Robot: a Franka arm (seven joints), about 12 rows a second.
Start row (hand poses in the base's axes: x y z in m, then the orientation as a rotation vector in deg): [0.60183, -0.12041, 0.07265, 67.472, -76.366, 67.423]
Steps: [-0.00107, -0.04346, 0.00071, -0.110, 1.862, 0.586]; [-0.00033, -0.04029, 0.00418, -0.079, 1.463, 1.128]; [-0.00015, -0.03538, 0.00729, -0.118, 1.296, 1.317]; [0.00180, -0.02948, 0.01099, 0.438, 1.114, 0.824]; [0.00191, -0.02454, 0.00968, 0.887, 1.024, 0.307]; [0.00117, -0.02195, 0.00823, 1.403, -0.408, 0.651]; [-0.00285, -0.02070, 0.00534, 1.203, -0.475, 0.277]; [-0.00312, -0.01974, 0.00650, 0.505, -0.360, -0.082]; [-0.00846, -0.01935, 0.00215, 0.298, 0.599, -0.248]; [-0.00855, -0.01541, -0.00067, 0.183, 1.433, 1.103]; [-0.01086, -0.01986, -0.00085, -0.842, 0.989, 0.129]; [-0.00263, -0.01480, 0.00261, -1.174, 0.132, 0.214]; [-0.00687, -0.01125, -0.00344, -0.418, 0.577, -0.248]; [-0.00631, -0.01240, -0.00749, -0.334, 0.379, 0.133]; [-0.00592, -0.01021, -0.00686, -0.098, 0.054, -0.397]
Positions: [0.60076, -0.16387, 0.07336, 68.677, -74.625, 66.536]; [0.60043, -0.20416, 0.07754, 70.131, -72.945, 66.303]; [0.60028, -0.23954, 0.08483, 71.611, -71.258, 66.337]; [0.60208, -0.26902, 0.09582, 73.039, -70.338, 65.869]; [0.60399, -0.29356, 0.10550, 74.369, -70.061, 64.875]; [0.60516, -0.31551, 0.11373, 75.733, -71.013, 64.979]; [0.60231, -0.33621, 0.11907, 76.639, -72.071, 64.962]; [0.59919, -0.35595, 0.12557, 76.800, -72.739, 64.943]; [0.59073, -0.37530, 0.12772, 77.074, -72.655, 64.144]; [0.58218, -0.39071, 0.12705, 78.632, -71.144, 63.660]; [0.57132, -0.41057, 0.12620, 78.493, -69.766, 63.351]; [0.56869, -0.42537, 0.12881, 77.817, -68.724, 63.943]; [0.56182, -0.43662, 0.12537, 77.554, -68.152, 63.500]; [0.55551, -0.44902, 0.11788, 77.551, -67.570, 63.445]; [0.54959, -0.45923, 0.11102, 77.210, -67.684, 63.165]
